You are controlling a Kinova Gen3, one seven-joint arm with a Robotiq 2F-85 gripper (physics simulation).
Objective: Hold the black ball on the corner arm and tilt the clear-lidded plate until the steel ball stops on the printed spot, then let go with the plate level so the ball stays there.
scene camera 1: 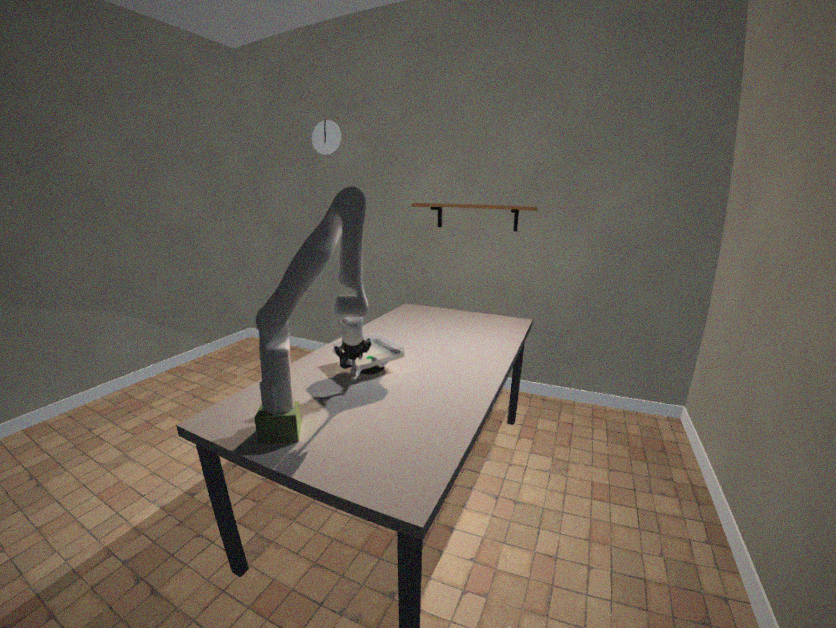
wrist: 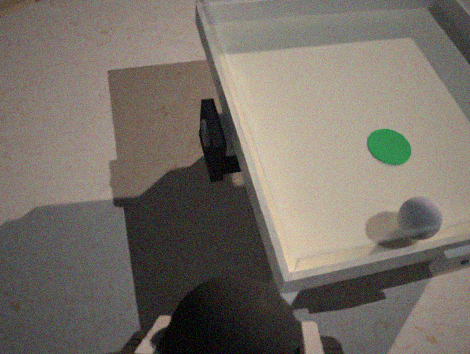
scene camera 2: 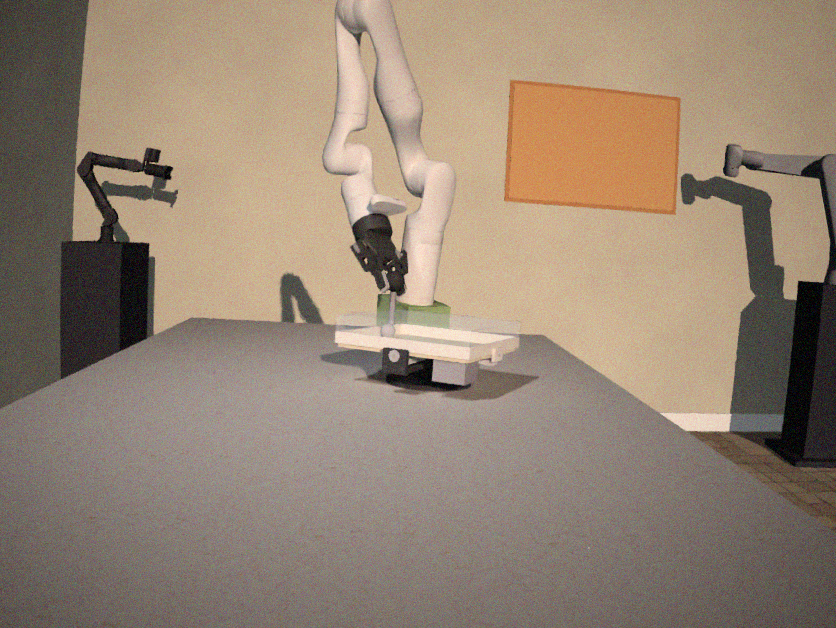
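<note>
My gripper (scene camera 1: 347,359) (scene camera 2: 391,278) (wrist: 235,336) is shut on the black ball (wrist: 230,307), at the top of the thin corner arm. The clear-lidded plate (scene camera 2: 405,344) (wrist: 300,125) is a pale shallow box on a low stand; its exact tilt is hard to tell. The steel ball (scene camera 2: 387,330) (wrist: 420,217) lies inside, close to the near wall in the wrist view. The green printed spot (scene camera 1: 371,358) (wrist: 389,146) lies farther from that wall, up and left of the steel ball. The two are apart. The spot does not show in scene camera 2.
A black bracket (scene camera 2: 395,361) (wrist: 212,140) sits at one side of the plate, and a grey block (scene camera 2: 454,372) sits under it. The table (scene camera 1: 432,405) (scene camera 2: 405,506) carries the arm's green base (scene camera 1: 277,424). Two other arms stand on dark pedestals (scene camera 2: 91,304) (scene camera 2: 810,365) beyond the table.
</note>
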